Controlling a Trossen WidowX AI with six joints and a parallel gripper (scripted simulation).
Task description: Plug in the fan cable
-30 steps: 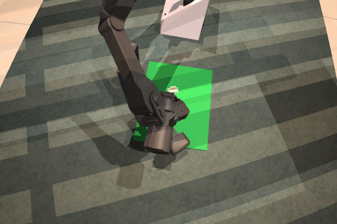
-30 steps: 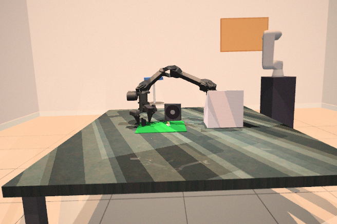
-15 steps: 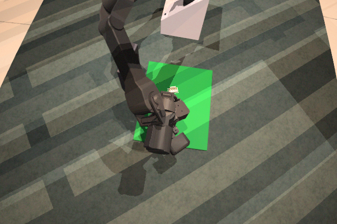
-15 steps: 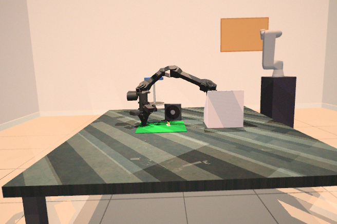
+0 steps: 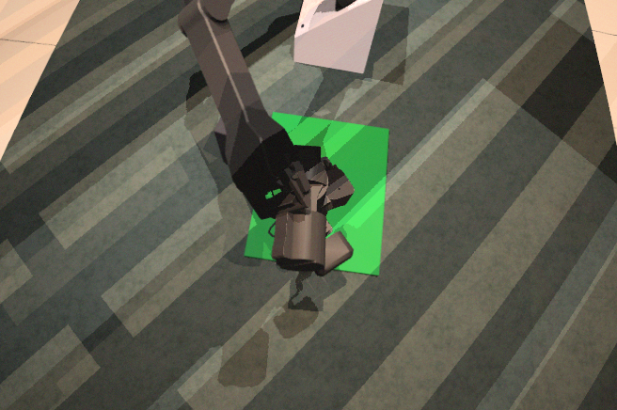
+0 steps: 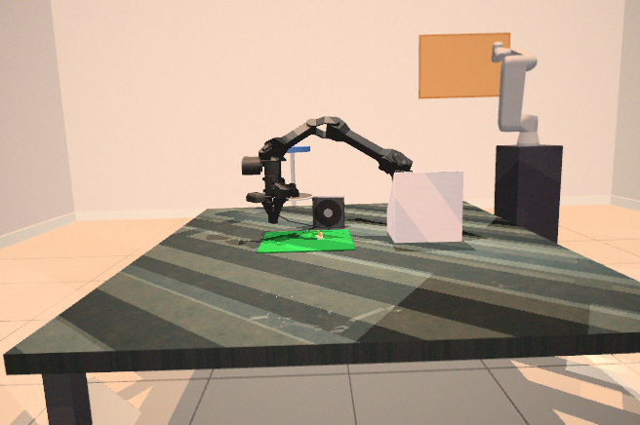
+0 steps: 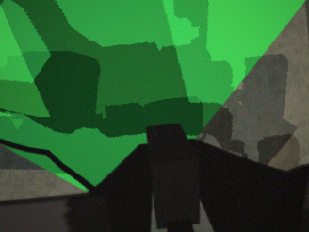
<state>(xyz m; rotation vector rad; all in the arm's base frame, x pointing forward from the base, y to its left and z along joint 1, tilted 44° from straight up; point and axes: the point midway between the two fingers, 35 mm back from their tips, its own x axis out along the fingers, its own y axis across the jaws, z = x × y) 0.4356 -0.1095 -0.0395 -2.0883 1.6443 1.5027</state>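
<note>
My gripper tip is now 15 cm past the four-pin header, 2 cm to the right of it and 7 cm above it. The rest, counted from my gripper tip: dark square fan (20 cm behind, 13 cm to the right, 1 cm below); dark fan plug (1 cm to the right, 1 cm above); green board (11 cm behind, 4 cm to the left, 8 cm below).
</note>
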